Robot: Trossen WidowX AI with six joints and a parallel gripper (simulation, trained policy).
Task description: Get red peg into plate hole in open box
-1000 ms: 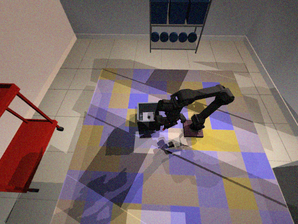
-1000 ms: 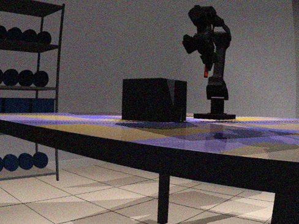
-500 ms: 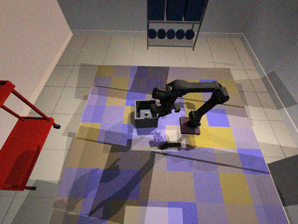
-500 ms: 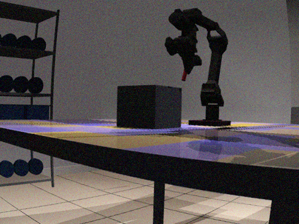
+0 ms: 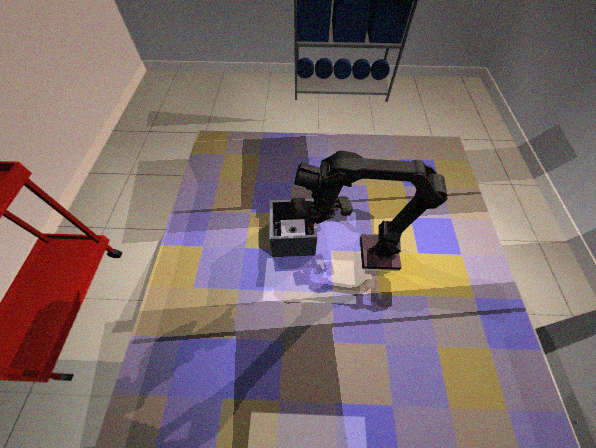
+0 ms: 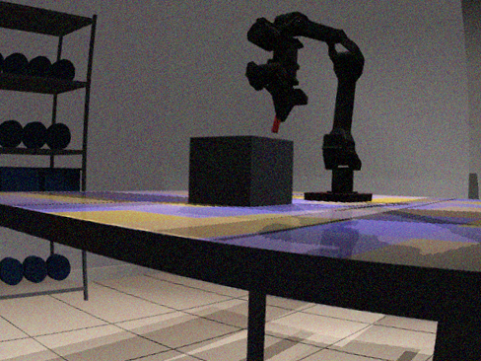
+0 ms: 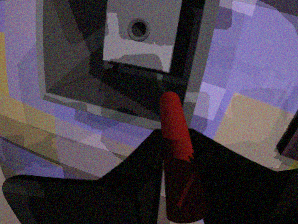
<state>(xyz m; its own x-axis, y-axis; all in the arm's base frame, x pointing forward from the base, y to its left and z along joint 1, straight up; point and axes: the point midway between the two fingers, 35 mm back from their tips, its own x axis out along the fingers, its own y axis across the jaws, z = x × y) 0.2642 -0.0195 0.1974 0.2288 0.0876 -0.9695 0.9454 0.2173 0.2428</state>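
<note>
My gripper tip is now 14 cm above the light plate, 7 cm short of it and 5 cm to the left of it. From my gripper tip the other things lie so: red peg: 1 cm to the right, 1 cm above.
</note>
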